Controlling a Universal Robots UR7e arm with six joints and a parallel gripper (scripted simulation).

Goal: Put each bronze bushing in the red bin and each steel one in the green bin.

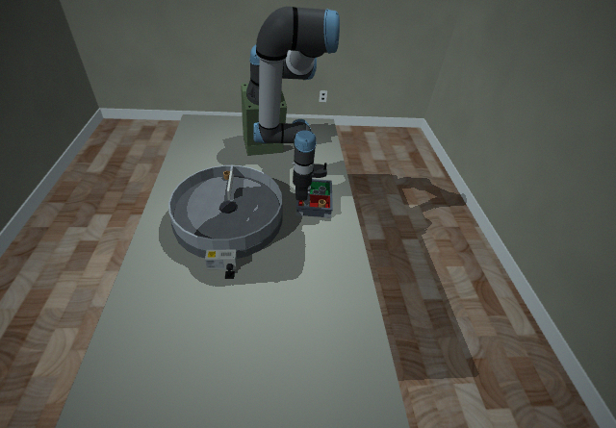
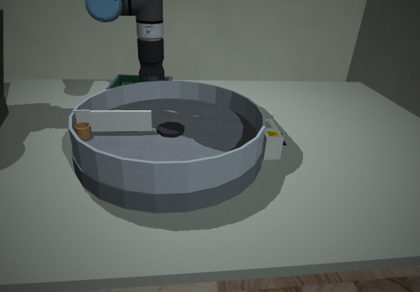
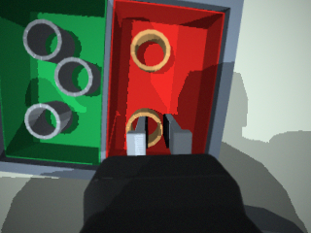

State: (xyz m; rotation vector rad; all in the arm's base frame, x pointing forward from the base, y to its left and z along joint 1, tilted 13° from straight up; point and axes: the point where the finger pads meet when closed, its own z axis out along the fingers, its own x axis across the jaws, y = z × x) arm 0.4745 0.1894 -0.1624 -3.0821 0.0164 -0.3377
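Right now the bin is 4 cm to the left of my hand and 4 cm behind it. Round my hand: turntable (31 cm to the right, 5 cm ahead, 2 cm above).
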